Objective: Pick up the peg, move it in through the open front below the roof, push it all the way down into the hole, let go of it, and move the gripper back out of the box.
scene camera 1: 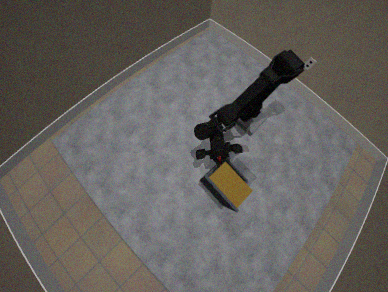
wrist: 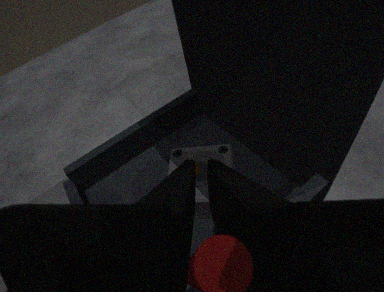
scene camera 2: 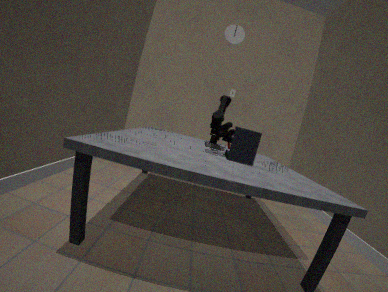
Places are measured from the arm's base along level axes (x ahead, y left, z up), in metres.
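Pixels of known places: gripper, fingertip midpoint: [wrist: 200,169]; arm's base, origin of the base link: [scene camera 1: 244,115] [scene camera 2: 212,143].
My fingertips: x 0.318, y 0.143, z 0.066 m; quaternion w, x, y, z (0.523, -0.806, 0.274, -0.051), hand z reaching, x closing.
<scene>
Ahead of a thing's pixels: the offset from my fingertips to its middle. Level surfaces: height alone.
The red peg @(0.035 m right, 0.023 m back, 0.007 m down) [scene camera 1: 219,158] [scene camera 2: 229,145] [wrist: 222,262] shows its round end toward the wrist camera; most of its length is hidden. My gripper [scene camera 1: 220,154] [wrist: 200,169] is shut on it, at the box's open front. The box has a yellow roof [scene camera 1: 230,185] in scene camera 1 and a dark wall [scene camera 2: 245,146] in scene camera 2. In the wrist view, a grey plate @(0.040 m left, 0.014 m ahead, 0.075 m down) [wrist: 200,150] with screws lies on the box floor @(0.091 m down) [wrist: 200,131], beyond the fingertips. The fingers cover much of the plate. A bit of orange shows between them, but the hole's rim is hidden.
A low dark side wall [wrist: 130,137] of the box runs left of the fingers in the wrist view. The dark roof [wrist: 280,80] fills the upper right. The box stands on the grey table @(0.099 m down) [scene camera 1: 145,200] [scene camera 2: 150,155]. The arm [scene camera 1: 252,97] reaches in from the upper right in scene camera 1.
</scene>
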